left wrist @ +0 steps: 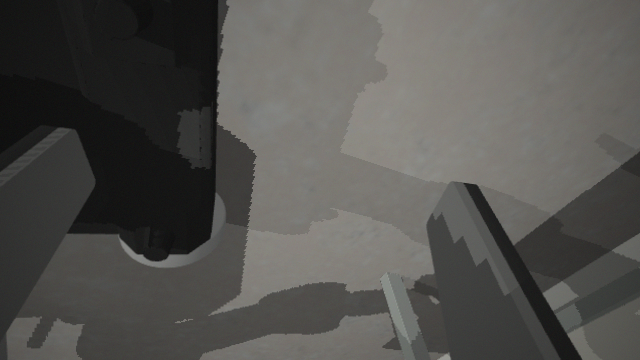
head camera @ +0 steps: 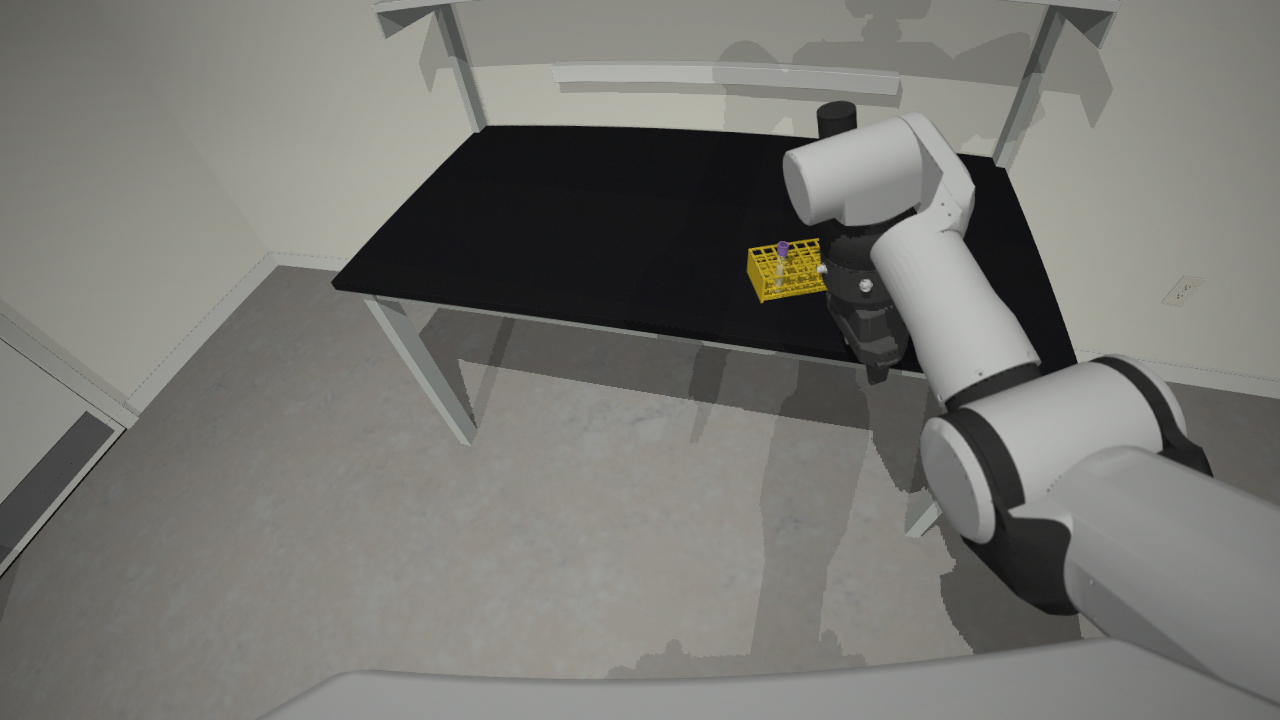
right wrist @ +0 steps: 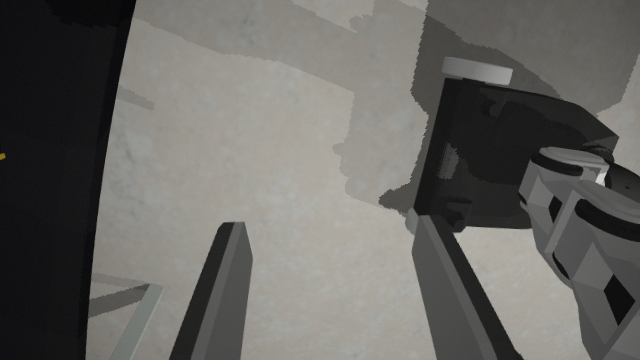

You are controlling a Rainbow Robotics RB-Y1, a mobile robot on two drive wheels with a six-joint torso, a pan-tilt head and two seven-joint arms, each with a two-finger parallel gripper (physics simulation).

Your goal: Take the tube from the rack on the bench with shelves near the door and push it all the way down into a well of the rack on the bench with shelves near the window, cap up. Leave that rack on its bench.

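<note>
A yellow rack stands on the black bench in the head camera view, right of the middle. Its right part is hidden behind my right arm. A tube with a purple cap stands upright in the rack, cap up, near its left end. My right gripper is open and empty, pointing down toward the floor at the bench's front edge, to the right of the rack in the head camera view. My left gripper is open and empty above the floor. A second rack does not show.
The bench has upright posts and a pale rail behind it. Bench legs stand below. The robot's dark base shows in both wrist views. Walls stand behind and beside the bench.
</note>
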